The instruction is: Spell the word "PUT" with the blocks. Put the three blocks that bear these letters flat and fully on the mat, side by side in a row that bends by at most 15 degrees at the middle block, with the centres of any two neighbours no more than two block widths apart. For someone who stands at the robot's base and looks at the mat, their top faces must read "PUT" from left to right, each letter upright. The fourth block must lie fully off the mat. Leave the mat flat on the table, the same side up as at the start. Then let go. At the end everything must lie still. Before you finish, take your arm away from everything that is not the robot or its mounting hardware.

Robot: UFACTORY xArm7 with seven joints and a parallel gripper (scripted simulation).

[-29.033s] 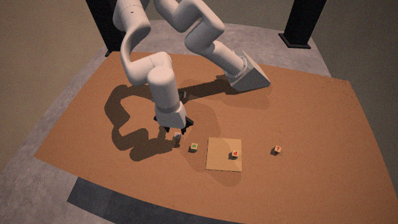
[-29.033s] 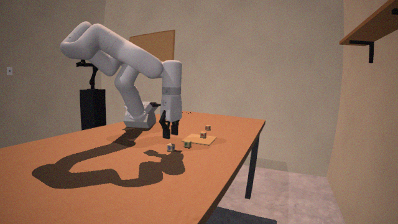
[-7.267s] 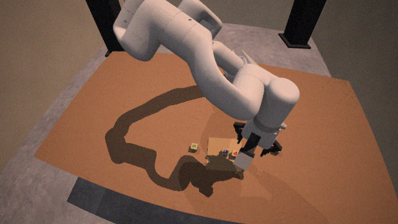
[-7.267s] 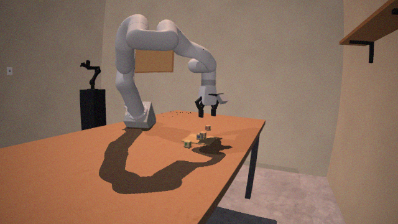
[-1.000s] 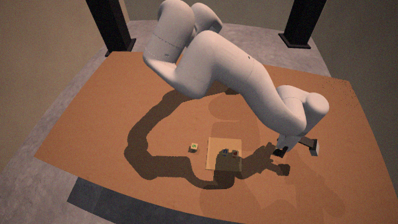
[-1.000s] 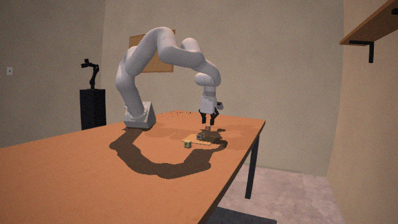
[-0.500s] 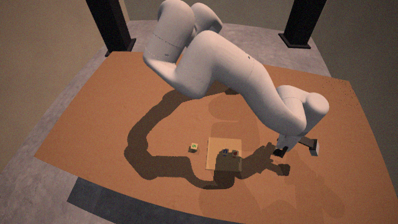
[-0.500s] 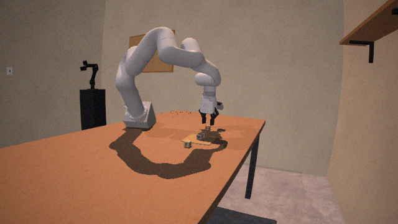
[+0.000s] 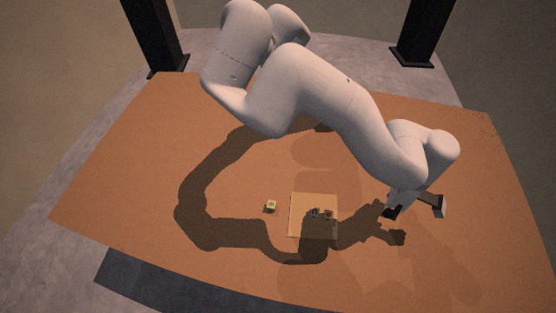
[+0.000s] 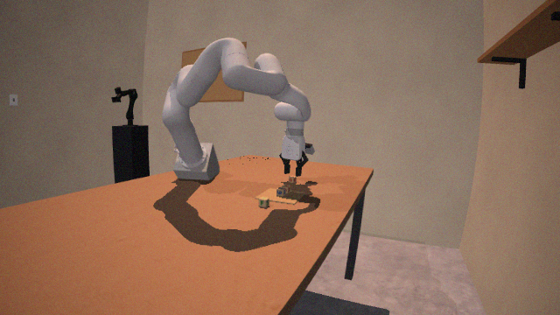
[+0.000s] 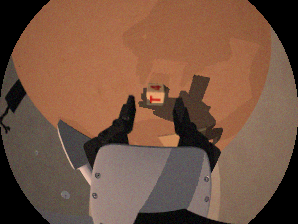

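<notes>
Right now the T block is 40 mm below my hand. Round my hand: tan mat 10 mm behind, 220 mm to the right, 50 mm below; then P block 180 mm to the right, 30 mm below.
</notes>
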